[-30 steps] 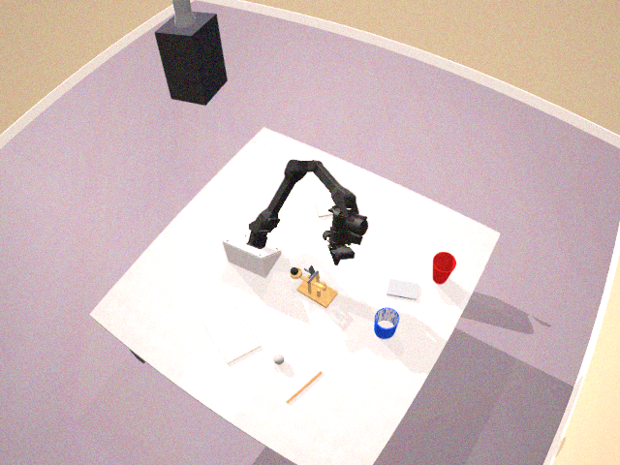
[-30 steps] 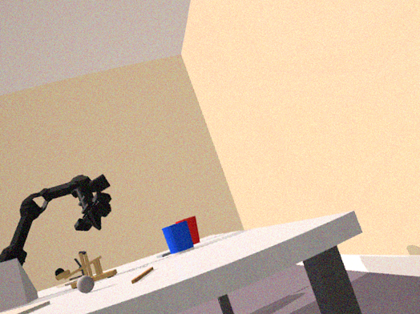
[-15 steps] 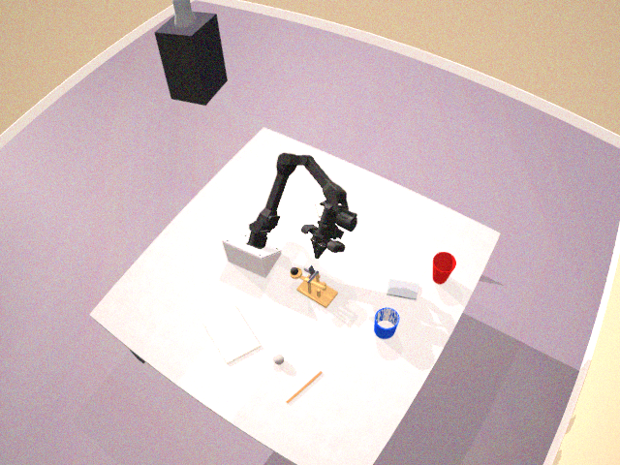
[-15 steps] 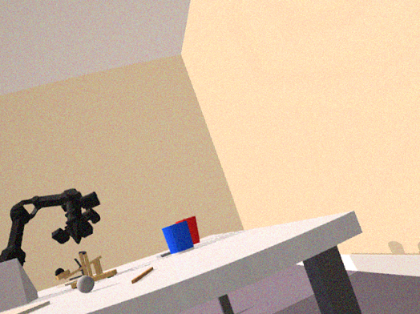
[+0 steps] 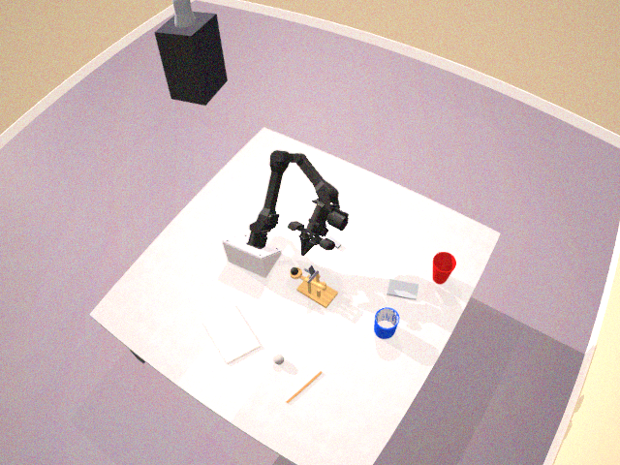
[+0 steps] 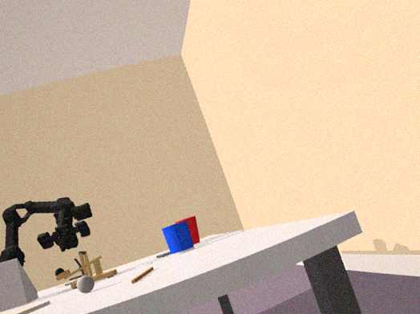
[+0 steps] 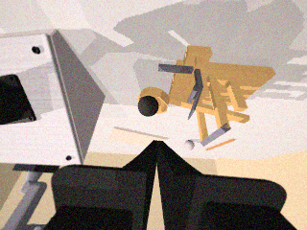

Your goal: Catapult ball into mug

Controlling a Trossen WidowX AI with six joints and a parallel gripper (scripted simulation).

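Now: gripper tip 2 cm past the small black ball, 4 cm to the left of it and 7 cm above it. From my gripper tip the other things lie so: pale grey ball 7 cm ahead, 39 cm to the right, 11 cm below; then wooden catapult 5 cm ahead, 3 cm to the right, 8 cm below; then flat white board 15 cm behind, 36 cm to the right, 13 cm below.
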